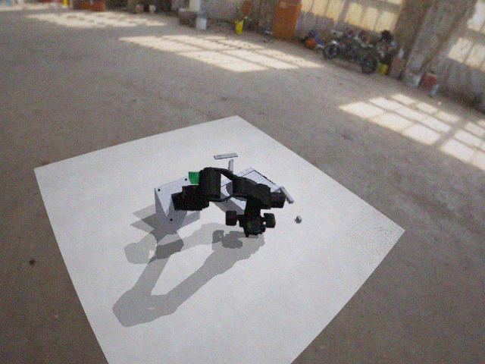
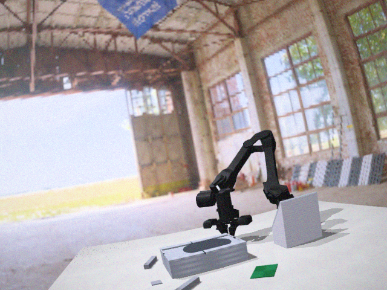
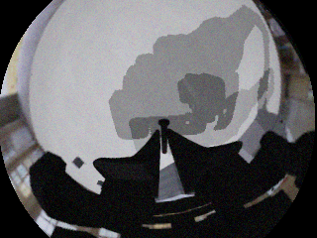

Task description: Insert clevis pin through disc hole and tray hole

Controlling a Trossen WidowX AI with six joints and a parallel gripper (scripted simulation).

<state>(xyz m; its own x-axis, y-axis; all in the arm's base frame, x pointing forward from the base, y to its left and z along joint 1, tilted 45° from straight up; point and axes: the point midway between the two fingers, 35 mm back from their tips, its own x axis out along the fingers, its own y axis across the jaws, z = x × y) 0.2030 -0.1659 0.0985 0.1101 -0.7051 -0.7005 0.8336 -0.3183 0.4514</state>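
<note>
The clevis pin is 10 mm to the left of my gripper tip and 10 mm above it. Round my gripper tip: small cube 250 mm ahead, 60 mm to the right, 10 mm above; then dark aluminium disc 180 mm to the left, 110 mm ahead, 60 mm above; then rimmed steel tray 180 mm to the left, 130 mm ahead, 40 mm above.
</note>
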